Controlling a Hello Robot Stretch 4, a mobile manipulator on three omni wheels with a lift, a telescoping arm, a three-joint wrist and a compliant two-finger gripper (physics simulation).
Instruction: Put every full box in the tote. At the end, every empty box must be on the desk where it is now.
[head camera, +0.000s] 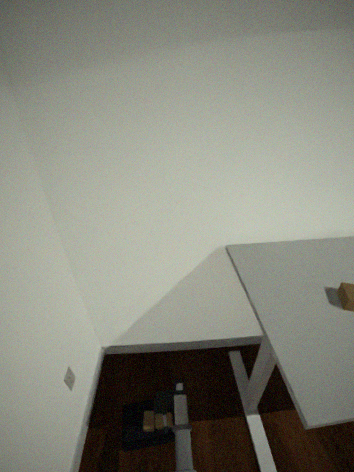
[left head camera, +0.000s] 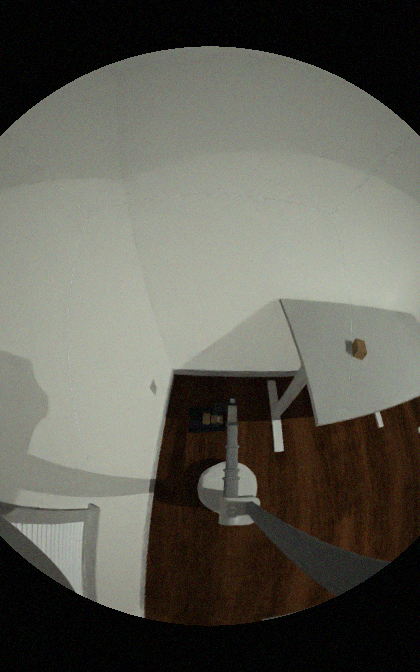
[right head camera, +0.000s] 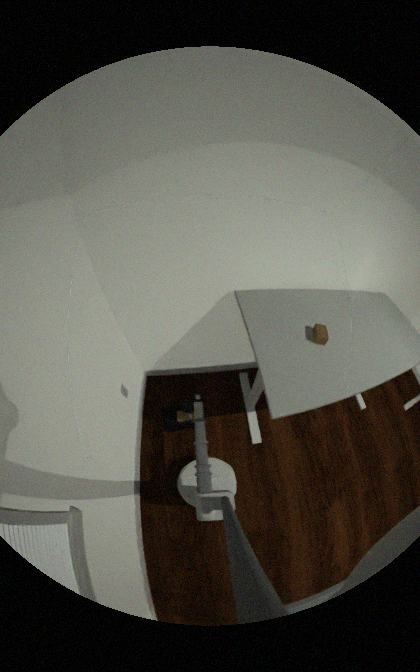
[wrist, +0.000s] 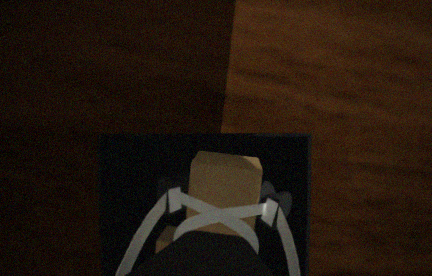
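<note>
In the wrist view my gripper is shut on a tan cardboard box and holds it over the dark tote. A second tan box lies lower in the tote, partly hidden by my wrist. In the head views the tote stands on the floor near the wall, under my arm's end, with tan boxes showing in it. One more tan box stands on the grey desk.
The desk's white legs stand right of the tote. A wall with an outlet plate runs close on the left. My round base stands on the wooden floor. A white slatted frame is at the lower left.
</note>
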